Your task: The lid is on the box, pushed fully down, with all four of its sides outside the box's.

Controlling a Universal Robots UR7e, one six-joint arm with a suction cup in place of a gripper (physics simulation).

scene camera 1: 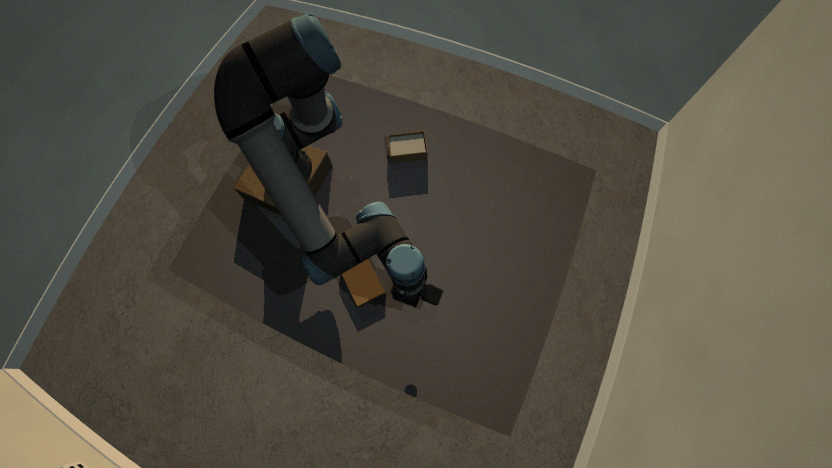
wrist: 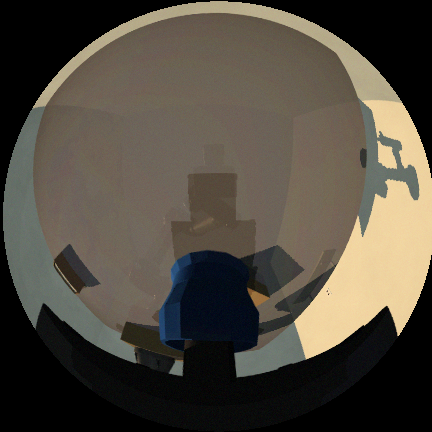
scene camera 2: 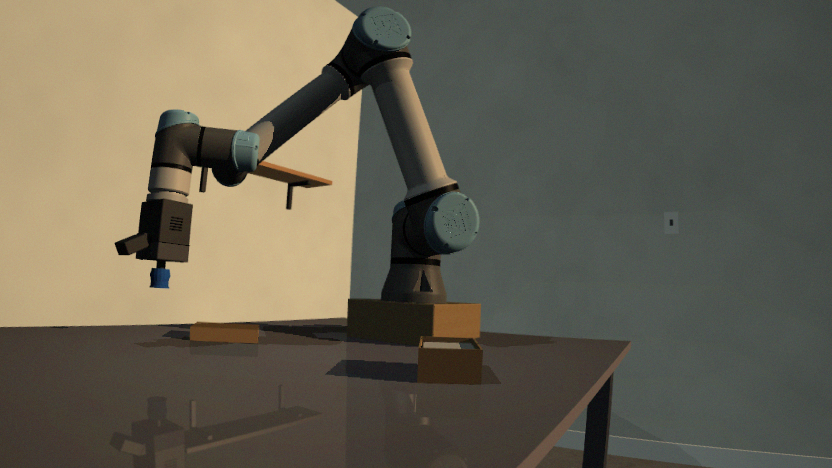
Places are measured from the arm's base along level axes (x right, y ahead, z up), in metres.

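Pixels of known places: hand at its tool point: [wrist: 209,280] [scene camera 2: 159,287]; arm's base at its link origin: [wrist: 154,353] [scene camera 2: 413,301].
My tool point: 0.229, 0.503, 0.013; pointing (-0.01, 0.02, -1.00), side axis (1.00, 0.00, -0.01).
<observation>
Ahead of a thing's pixels: the offset from my tool point to its top centre, as dx, dy, dz. Level surfaces: height alone.
The box @(-0.466, -0.191, -0.052) [scene camera 1: 407,158] [scene camera 2: 449,365] [wrist: 70,270] is brown and stands open side up, with a pale surface inside. The orange-brown lid @(+0.006, -0.157, -0.073) [scene camera 1: 363,284] [scene camera 2: 224,334] [wrist: 259,297] lies flat on the table, apart from the box, top face up. In the wrist view it is mostly hidden behind the cup. My gripper, a blue suction cup [scene camera 2: 160,278] [wrist: 210,300], points down and hangs in the air well above the table, to the side of the lid away from the arm's base. It is open, with nothing on it. In scene camera 1 the arm hides the cup.
The table @(dz -0.100) [scene camera 1: 494,203] [scene camera 2: 87,378] [wrist: 150,75] bears a large brown block [scene camera 1: 318,165] [scene camera 2: 456,320] [wrist: 145,340] under the arm's base. The box is nearer to this block than to the far table edge. A wall shelf [scene camera 2: 296,174] shows behind the arm.
</observation>
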